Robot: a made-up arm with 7 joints. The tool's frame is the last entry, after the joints.
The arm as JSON. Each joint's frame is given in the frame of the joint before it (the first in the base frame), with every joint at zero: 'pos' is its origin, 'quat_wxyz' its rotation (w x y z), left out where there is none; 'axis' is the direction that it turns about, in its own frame. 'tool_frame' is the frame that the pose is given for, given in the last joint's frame.
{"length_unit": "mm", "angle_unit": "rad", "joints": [
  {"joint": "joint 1", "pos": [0.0, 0.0, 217.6], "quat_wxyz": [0.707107, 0.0, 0.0, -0.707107], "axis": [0.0, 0.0, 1.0]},
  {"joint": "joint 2", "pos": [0.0, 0.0, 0.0], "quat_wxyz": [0.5, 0.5, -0.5, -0.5], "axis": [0.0, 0.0, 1.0]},
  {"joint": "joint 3", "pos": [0.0, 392.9, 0.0], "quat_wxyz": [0.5, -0.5, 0.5, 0.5], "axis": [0.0, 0.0, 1.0]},
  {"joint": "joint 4", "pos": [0.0, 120.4, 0.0], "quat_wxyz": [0.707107, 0.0, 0.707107, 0.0], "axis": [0.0, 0.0, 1.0]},
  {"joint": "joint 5", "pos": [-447.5, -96.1, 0.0], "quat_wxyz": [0.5, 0.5, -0.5, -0.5], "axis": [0.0, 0.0, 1.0]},
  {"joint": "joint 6", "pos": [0.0, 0.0, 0.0], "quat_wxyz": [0.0, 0.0, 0.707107, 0.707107], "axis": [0.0, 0.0, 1.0]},
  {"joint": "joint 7", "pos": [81.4, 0.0, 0.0], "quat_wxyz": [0.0, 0.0, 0.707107, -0.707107], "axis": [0.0, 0.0, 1.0]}
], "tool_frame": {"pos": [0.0, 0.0, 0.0], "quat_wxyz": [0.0, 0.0, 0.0, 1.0]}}
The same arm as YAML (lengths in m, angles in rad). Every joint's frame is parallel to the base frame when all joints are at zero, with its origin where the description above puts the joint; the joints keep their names.
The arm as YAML. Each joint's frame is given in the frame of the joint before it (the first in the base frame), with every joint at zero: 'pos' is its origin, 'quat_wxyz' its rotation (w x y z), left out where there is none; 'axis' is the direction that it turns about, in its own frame. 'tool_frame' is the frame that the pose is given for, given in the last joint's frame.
length_unit: m
angle_unit: rad
joints:
  - joint: joint 1
    pos: [0.0, 0.0, 0.2176]
    axis: "+z"
  - joint: joint 2
    pos: [0.0, 0.0, 0.0]
    axis: "+y"
  - joint: joint 3
    pos: [0.0, 0.0, 0.3929]
    axis: "+z"
  - joint: joint 4
    pos: [0.1204, 0.0, 0.0]
    axis: "-y"
  - joint: joint 5
    pos: [-0.0961, 0.0, 0.4475]
    axis: "+z"
  - joint: joint 6
    pos: [0.0, 0.0, 0.0]
    axis: "-y"
  - joint: joint 7
    pos: [0.0814, 0.0, 0.0]
    axis: "-z"
tool_frame:
  pos: [0.0, 0.0, 0.0]
  quat_wxyz: [0.0, 1.0, 0.0, 0.0]

